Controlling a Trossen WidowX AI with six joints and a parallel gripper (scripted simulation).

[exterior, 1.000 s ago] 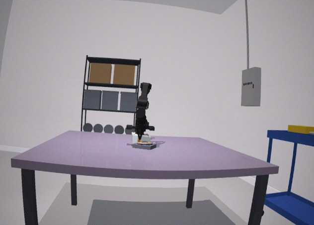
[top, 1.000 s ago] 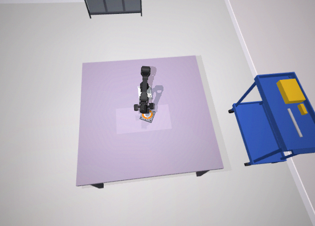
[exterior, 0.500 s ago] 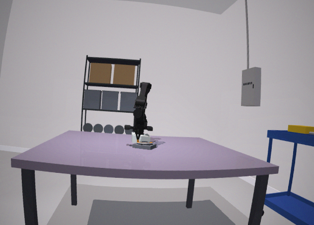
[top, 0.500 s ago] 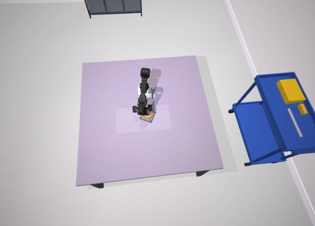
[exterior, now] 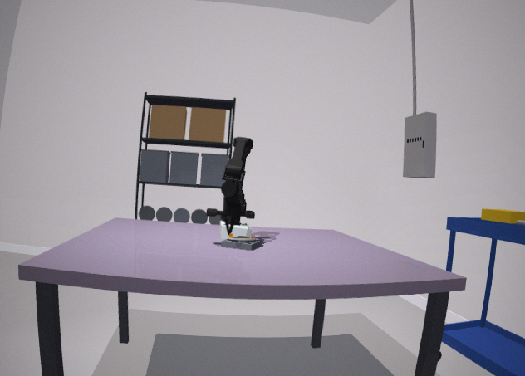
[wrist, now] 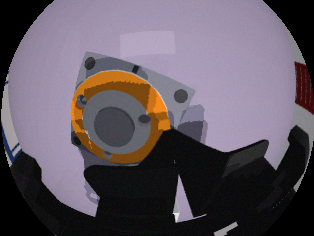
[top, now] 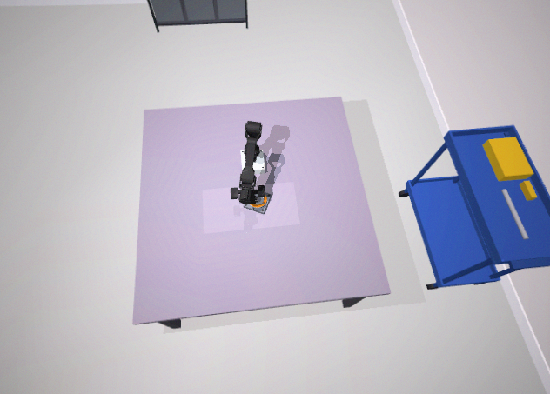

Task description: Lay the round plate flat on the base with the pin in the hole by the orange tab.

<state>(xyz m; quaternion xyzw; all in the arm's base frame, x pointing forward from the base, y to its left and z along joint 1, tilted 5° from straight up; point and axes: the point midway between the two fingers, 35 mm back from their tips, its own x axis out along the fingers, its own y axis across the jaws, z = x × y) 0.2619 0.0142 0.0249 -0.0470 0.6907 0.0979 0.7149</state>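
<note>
Right now my gripper tip is 3 cm to the right of the round plate. From my gripper tip the other things lie so: base: 5 cm to the left, 2 cm below.
</note>
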